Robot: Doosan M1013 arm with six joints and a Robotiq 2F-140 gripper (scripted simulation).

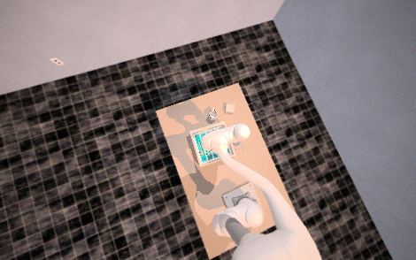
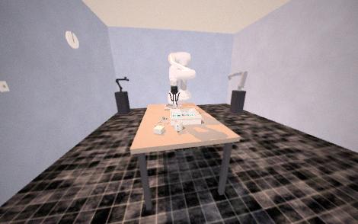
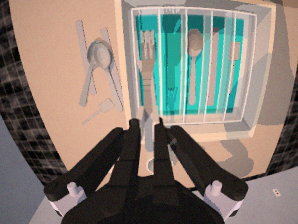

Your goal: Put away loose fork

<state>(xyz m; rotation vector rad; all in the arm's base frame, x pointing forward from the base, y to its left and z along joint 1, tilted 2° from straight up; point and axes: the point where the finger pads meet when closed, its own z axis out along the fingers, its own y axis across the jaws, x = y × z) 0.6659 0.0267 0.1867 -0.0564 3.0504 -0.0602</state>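
Now: hand 160 mm above the tray, 110 mm to the right of it and 50 mm past it. The rest, counted from my hand: box 250 mm ahead, 190 mm below, 160 mm to the right; then white cup 220 mm ahead, 170 mm below, 30 mm to the left.
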